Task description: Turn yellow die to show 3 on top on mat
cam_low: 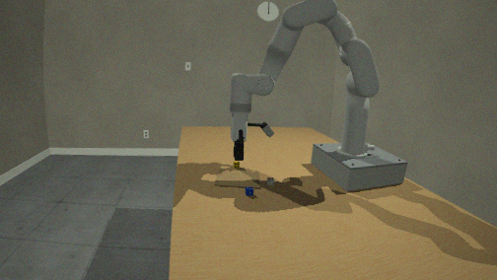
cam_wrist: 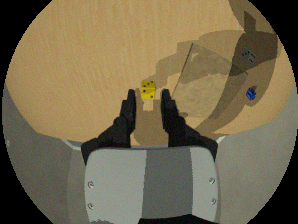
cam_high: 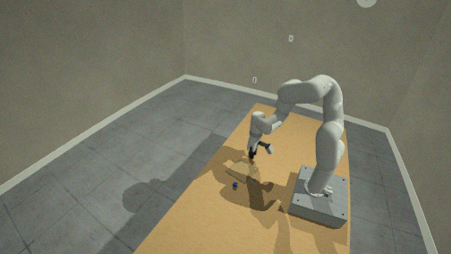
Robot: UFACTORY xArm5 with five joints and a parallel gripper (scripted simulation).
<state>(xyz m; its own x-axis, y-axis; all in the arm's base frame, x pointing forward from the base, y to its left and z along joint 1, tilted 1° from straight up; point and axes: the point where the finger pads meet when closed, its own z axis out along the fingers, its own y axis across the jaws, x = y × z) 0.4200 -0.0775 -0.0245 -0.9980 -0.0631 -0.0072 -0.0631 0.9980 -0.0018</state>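
My gripper is now 4 cm above the yellow die and 1 cm short of it. Also, from my hand: blue die: 23 cm to the left, 4 cm below, 2 cm behind; then grey die: 16 cm to the left, 10 cm behind, 4 cm below; then tan mat: 11 cm to the left, 5 cm below.
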